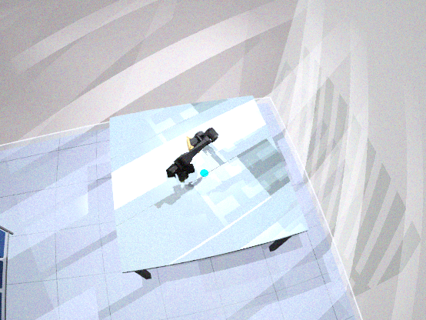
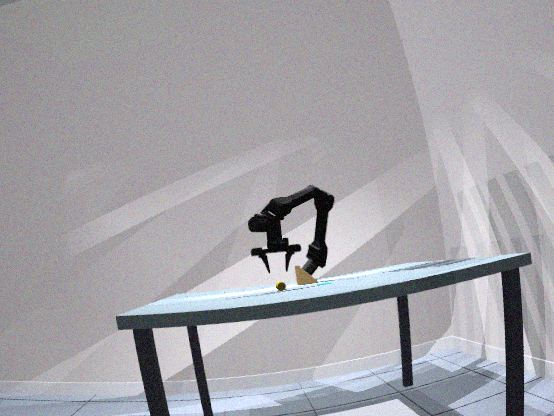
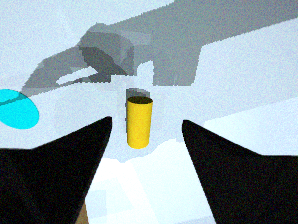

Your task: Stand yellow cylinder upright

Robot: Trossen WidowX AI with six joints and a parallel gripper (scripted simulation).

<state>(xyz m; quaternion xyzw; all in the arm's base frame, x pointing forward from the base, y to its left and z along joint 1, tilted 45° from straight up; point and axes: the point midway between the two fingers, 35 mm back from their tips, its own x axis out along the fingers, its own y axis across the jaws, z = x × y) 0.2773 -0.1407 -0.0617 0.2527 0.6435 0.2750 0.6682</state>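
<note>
The yellow cylinder is 60 mm below my gripper tip, 30 mm behind it and 10 mm to the left of it. The rest, counted from my gripper tip: cyan circle (180 mm to the left, 70 mm below, 30 mm behind).
</note>
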